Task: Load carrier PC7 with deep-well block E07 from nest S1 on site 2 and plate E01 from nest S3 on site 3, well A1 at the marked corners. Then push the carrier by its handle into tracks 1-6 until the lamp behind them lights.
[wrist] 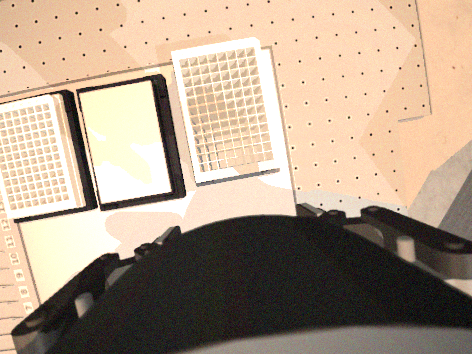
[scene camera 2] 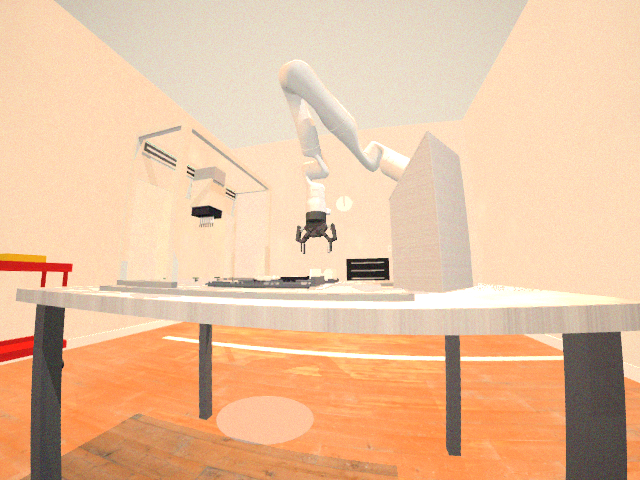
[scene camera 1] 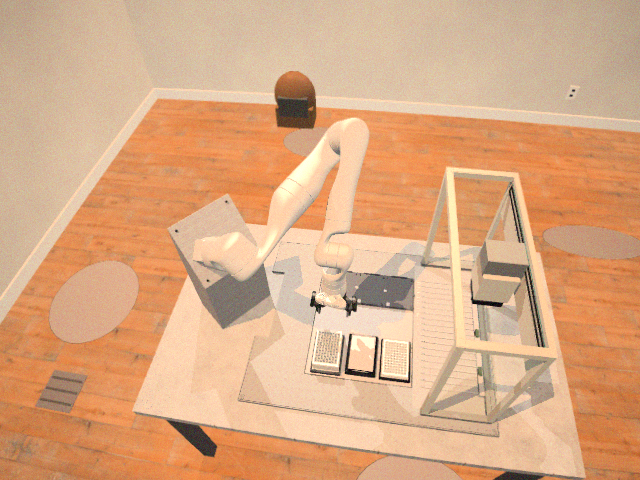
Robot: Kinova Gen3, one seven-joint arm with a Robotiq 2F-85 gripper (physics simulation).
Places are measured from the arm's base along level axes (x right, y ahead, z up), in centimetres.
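Pixels of known places: gripper, fingertip midpoint: (scene camera 2: 316, 253) (scene camera 1: 333, 313); arm's base at its link origin: (scene camera 2: 428, 183).
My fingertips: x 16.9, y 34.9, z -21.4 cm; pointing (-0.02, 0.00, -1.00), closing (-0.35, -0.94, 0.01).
For each thing: its middle in the pictures, then the offset to it from my fingertips.
- tall white block with square wells, body centre: (wrist: 227, 114) (scene camera 1: 327, 349) (scene camera 2: 324, 274) dz -7.4, dx +8.9, dy -4.0 cm
- plate with a smooth pale top, body centre: (wrist: 128, 143) (scene camera 1: 362, 353) (scene camera 2: 295, 277) dz -8.8, dx +11.9, dy +6.8 cm
- white well plate at the middle of its body: (wrist: 34, 157) (scene camera 1: 395, 358) (scene camera 2: 271, 277) dz -8.8, dx +16.1, dy +16.9 cm
- dark panel at the middle of its body: (scene camera 2: 265, 281) (scene camera 1: 369, 288) dz -9.2, dx -12.2, dy +16.3 cm
- pipetting head at the middle of its body: (scene camera 1: 494, 276) (scene camera 2: 208, 196) dz +24.2, dx +12.3, dy +43.0 cm
My gripper (scene camera 1: 333, 308) (scene camera 2: 316, 251) (wrist: 240, 227) is open and empty, pointing down, high above the deck between the labware row and a long dark panel. A tall white block with square wells (scene camera 1: 327, 351) (wrist: 225, 110) stands at the row's left end in scene camera 1; it looks like the deep-well block. A plate with a smooth pale top (scene camera 1: 361, 355) (wrist: 125, 142) sits in a black nest in the middle. A white well plate (scene camera 1: 395, 359) (wrist: 35, 155) sits in a black nest at the other end. The dark panel (scene camera 1: 387, 290) may be the carrier. Labels and corner marks are unreadable.
Numbered tracks (scene camera 1: 442, 330) run beside the labware toward the pale gantry frame (scene camera 1: 452, 227). A pipetting head (scene camera 1: 497, 281) (scene camera 2: 206, 198) hangs inside the gantry. Small green knobs or lamps (scene camera 1: 479, 370) stand at the tracks' far end. The tall grey pedestal (scene camera 1: 232, 299) (scene camera 2: 429, 222) bears the arm.
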